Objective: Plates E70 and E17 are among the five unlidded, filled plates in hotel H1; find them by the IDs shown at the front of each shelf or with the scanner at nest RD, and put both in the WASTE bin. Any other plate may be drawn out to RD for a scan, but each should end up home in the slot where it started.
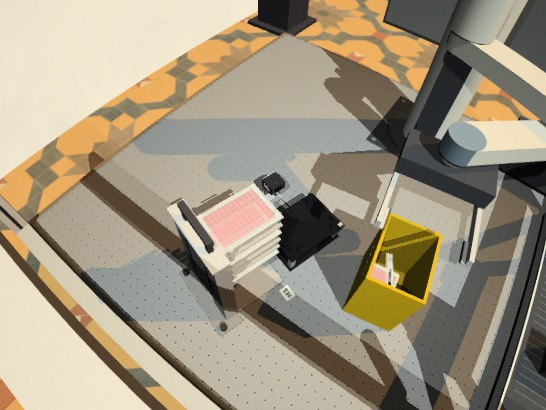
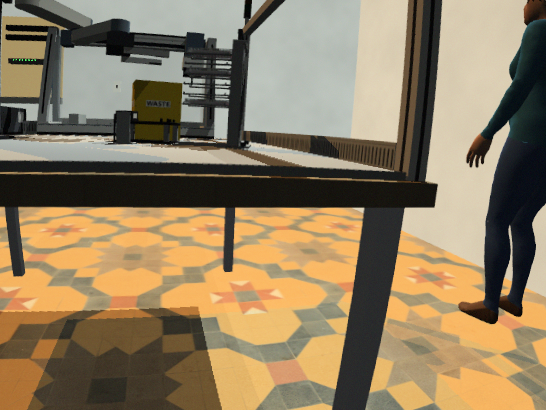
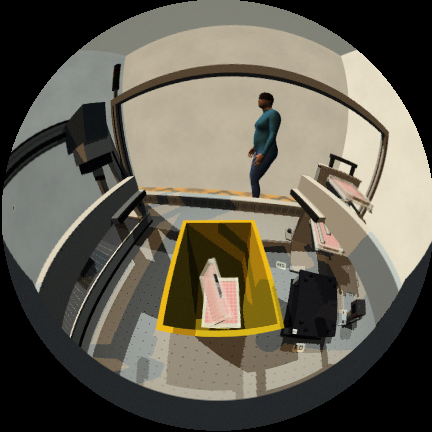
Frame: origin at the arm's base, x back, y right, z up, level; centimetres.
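Seen in the pictures: gripper, fingertip midpoint: (image 1: 423, 244) (image 2: 165, 58) (image 3: 217, 180).
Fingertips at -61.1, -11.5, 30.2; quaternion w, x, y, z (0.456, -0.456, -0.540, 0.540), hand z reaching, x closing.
A point is followed by its place in that frame, as x, y, z.
My gripper (image 1: 422, 239) @(-61.1, -11.5, 30.2) (image 3: 217, 180) @(-61.1, -11.5, 30.2) is open and empty above the yellow WASTE bin (image 1: 382, 313) @(-66.3, -13.8, 9.4) (image 2: 157, 92) @(-59.2, -5.1, 17.5) (image 3: 220, 333) @(-51.1, -9.6, 21.3). Two filled plates are in the bin. One plate (image 3: 233, 295) @(-60.8, -7.7, 2.7) lies flat; the other plate (image 3: 214, 295) @(-58.2, -11.7, 9.5) is tilted and leans over it. Their IDs are not readable. Hotel H1 (image 1: 220, 270) @(-84.6, 12.3, 29.7) (image 2: 236, 100) @(-80.6, 26.2, 13.8) (image 3: 340, 172) @(-80.8, 18.4, 29.6) holds several stacked plates, with a pink-filled top plate (image 1: 241, 218) @(-74.6, 16.4, 28.0) (image 3: 350, 190) @(-72.1, 15.1, 27.9). Shelf IDs do not show. The black nest RD (image 1: 310, 230) @(-57.6, 9.9, 7.3) (image 3: 315, 305) @(-56.8, 11.0, 7.3) bears no plate and stands between the hotel and the bin.
The small black scanner (image 1: 273, 183) @(-53.3, 24.2, 9.6) (image 3: 357, 310) @(-51.9, 22.8, 9.6) stands beside the nest. The H1 label (image 1: 286, 292) @(-71.8, 6.4, 1.3) (image 3: 281, 265) @(-71.5, 6.5, 1.3) is on the table near the hotel. The arm's column (image 1: 445, 75) @(-7.7, 1.8, 29.1) stands behind the bin. A person (image 2: 520, 125) (image 3: 266, 130) stands beyond the table.
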